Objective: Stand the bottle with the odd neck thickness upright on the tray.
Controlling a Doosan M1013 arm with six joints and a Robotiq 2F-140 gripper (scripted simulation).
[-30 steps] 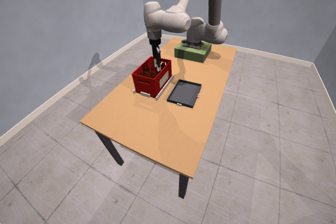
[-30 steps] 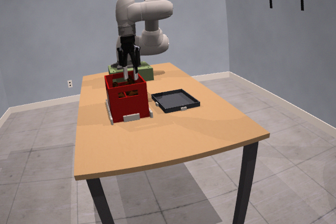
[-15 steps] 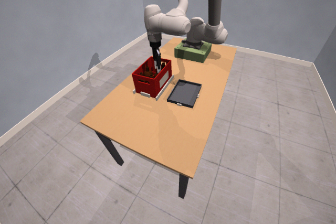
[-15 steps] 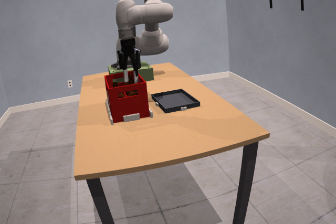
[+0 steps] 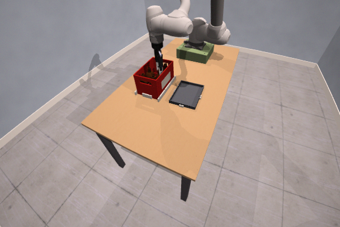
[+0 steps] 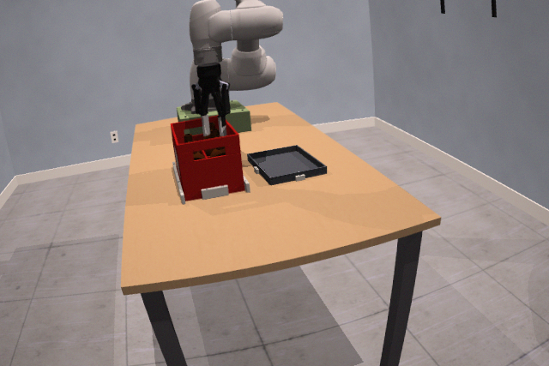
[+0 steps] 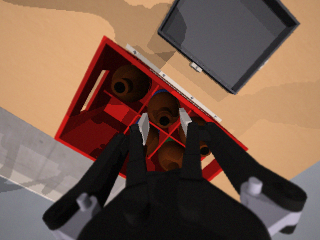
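My gripper is now 4 cm to the left of the red crate and 9 cm above it. Round my hand: dark grey tray: 1 cm ahead, 22 cm to the left, 16 cm below; glass bottle: 9 cm ahead, 9 cm to the right, 9 cm below.
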